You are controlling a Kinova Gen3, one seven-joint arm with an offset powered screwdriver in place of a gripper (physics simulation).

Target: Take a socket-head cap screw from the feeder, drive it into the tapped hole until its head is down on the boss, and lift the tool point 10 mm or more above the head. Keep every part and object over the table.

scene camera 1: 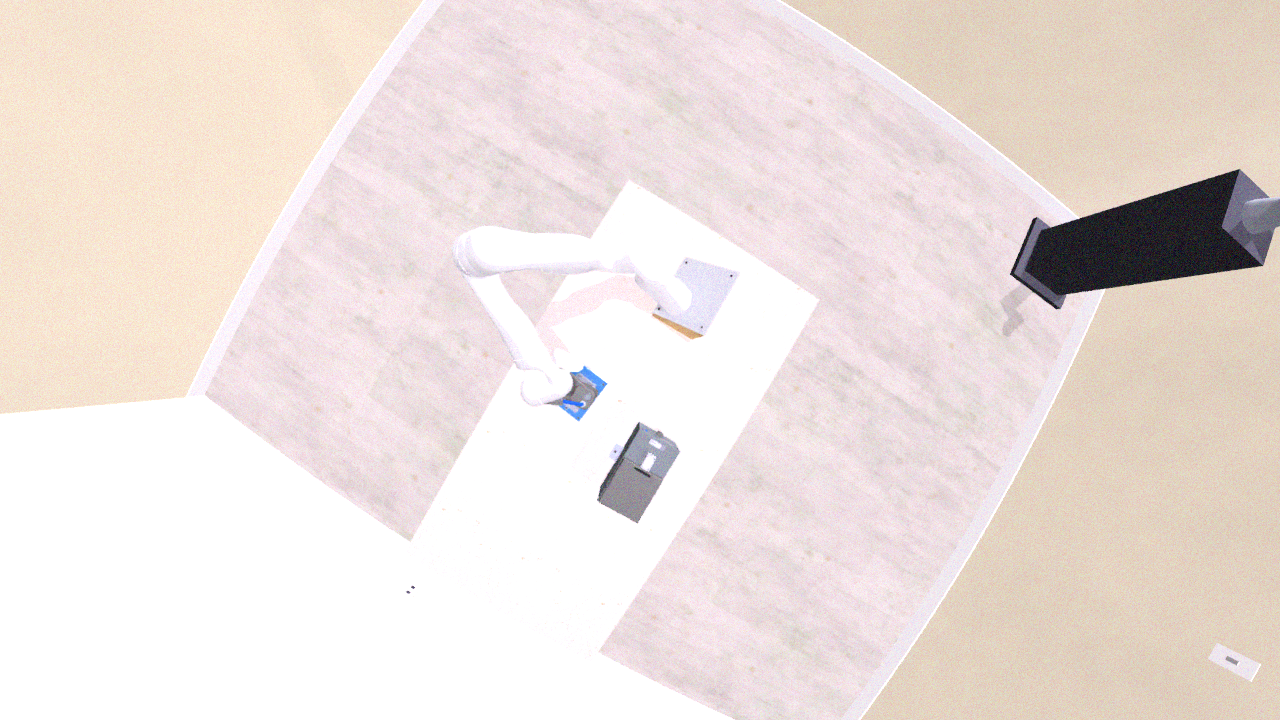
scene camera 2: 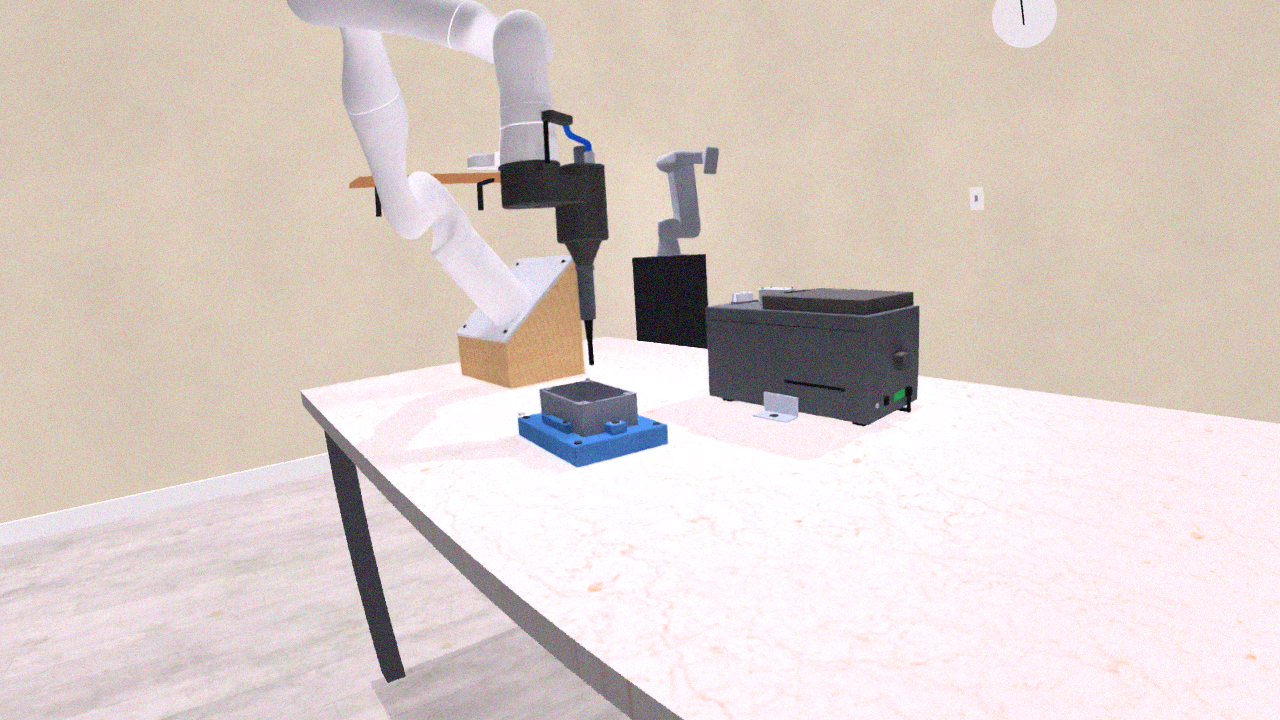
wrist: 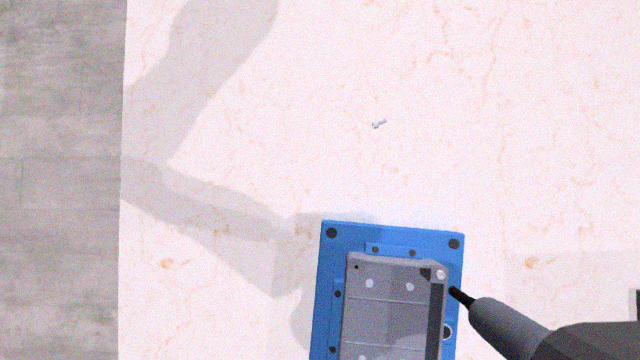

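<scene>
My screwdriver (scene camera 2: 590, 362) (wrist: 452, 289) points down with a bare bit; no screw shows on its tip. The tip hangs in the air above the far corner of the grey open box (scene camera 2: 612, 414) (wrist: 367, 315). In the wrist view a bright round screw head (wrist: 440, 274) sits on that box's corner boss, apart from the bit; whether it is fully down I cannot tell. Another corner has a small dark hole (wrist: 356, 267). A loose cap screw (wrist: 379, 123) lies on its side on the table. The dark feeder (scene camera 1: 630, 490) (scene camera 2: 751, 358) stands away from the tool.
The box sits in a blue fixture (scene camera 1: 597, 384) (scene camera 2: 577, 453) (wrist: 390, 233) with clamps around it. A small metal bracket (scene camera 2: 780, 407) (scene camera 1: 614, 452) stands beside the feeder. The arm's wooden wedge base (scene camera 2: 537, 349) is behind. The table edge (wrist: 122, 150) is left in the wrist view.
</scene>
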